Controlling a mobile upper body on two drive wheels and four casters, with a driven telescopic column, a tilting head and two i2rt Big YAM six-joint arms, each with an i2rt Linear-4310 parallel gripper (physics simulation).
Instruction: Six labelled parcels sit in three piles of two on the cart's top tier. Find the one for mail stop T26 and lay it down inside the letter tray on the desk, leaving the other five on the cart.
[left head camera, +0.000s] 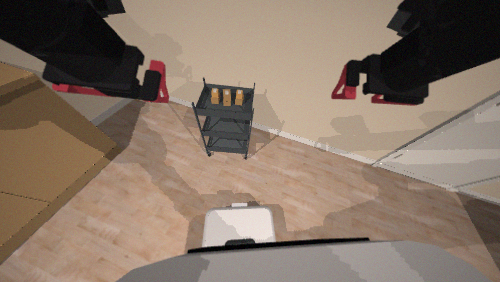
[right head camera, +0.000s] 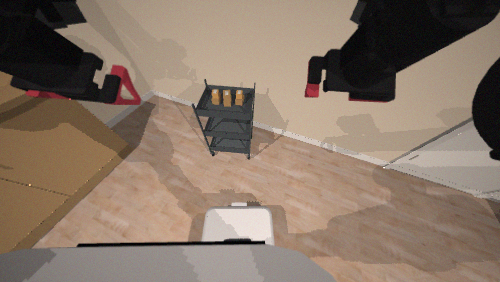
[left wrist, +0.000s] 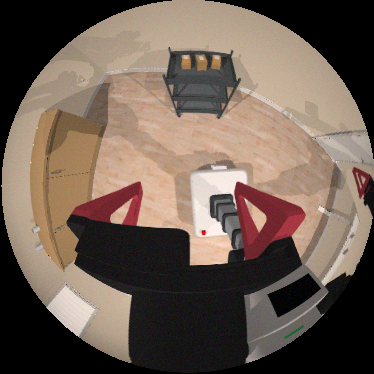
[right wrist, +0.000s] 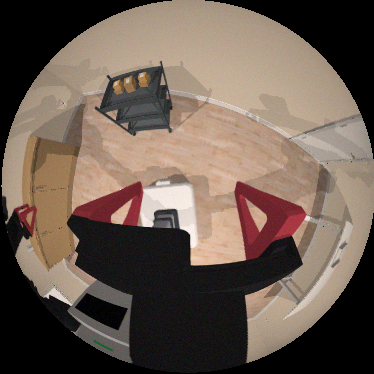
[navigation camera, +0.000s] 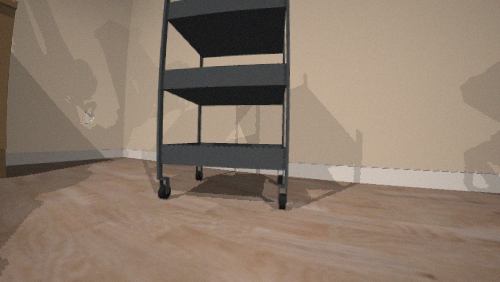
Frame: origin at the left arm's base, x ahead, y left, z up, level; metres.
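Seen in the pictures: left gripper, fingertip midpoint: (left head camera: 142, 96) (right head camera: 117, 99) (left wrist: 187, 186) (right wrist: 31, 205); right gripper, fingertip midpoint: (left head camera: 351, 98) (right head camera: 327, 96) (left wrist: 355, 170) (right wrist: 188, 186).
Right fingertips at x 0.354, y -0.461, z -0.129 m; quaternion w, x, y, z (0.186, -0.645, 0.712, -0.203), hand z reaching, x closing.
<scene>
Offsets run from my right fingertips to a thing's top centre.
A dark grey three-tier cart (left head camera: 225, 113) (right head camera: 227, 114) (left wrist: 202, 80) (navigation camera: 225, 77) stands ahead by the wall. On its top tier, brown parcels stand in three piles side by side: a left pile @[0.749 m ahead, 0.444 m left, 0.518 m down] (left head camera: 215, 96) (left wrist: 186, 62), a middle pile @[0.728 m ahead, 0.347 m left, 0.518 m down] (left head camera: 227, 97) (left wrist: 201, 62) and a right pile @[0.745 m ahead, 0.243 m left, 0.518 m down] (left head camera: 239, 97) (left wrist: 216, 62). Pale labels show on top, too small to read. My left gripper (left head camera: 112, 94) (left wrist: 187, 186) and right gripper (left head camera: 372, 99) (right wrist: 189, 184) are open and empty, raised well short of the cart. The letter tray cannot be made out.
A brown wooden cabinet (left head camera: 45, 160) (left wrist: 75, 155) (right wrist: 55, 165) stands at the left. A white door (left head camera: 450, 145) is in the wall at the right. My white base (left head camera: 240, 225) shows below. A pale table-like piece with legs curves along the right edge of the right wrist view.
</scene>
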